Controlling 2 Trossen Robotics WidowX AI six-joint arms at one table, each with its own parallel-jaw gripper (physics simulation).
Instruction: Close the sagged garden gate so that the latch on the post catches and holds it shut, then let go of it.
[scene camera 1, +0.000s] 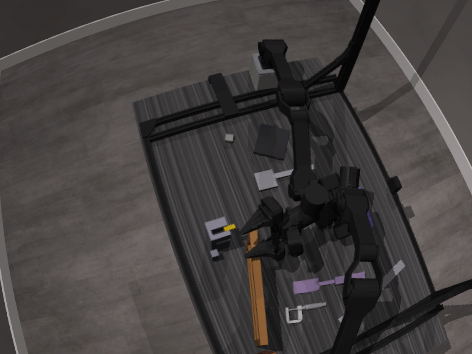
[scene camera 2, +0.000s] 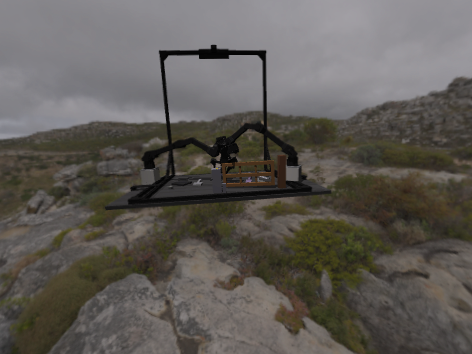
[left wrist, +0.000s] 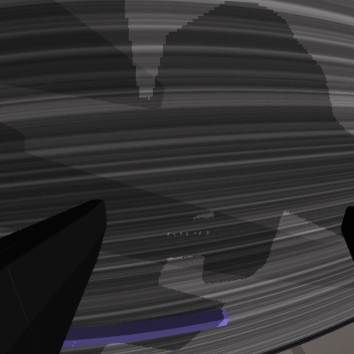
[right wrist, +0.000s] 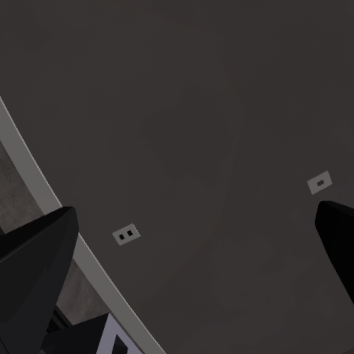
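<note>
The orange-brown gate stands upright beside its brown hinge post. In scene camera 1 a small gap shows between its free end and the yellow latch on the grey latch post; whether they touch is unclear in scene camera 2. Part of the post shows low in the right wrist view. My right gripper is open and empty, its fingertips around and above the gate's free end. My left gripper is open and empty over the table, its fingers hidden in scene camera 1.
Both wrists are close together. A blue-violet strip lies near the left gripper. A purple tool and white clamp lie right of the gate. A grey paddle, dark pad and small cube lie farther up.
</note>
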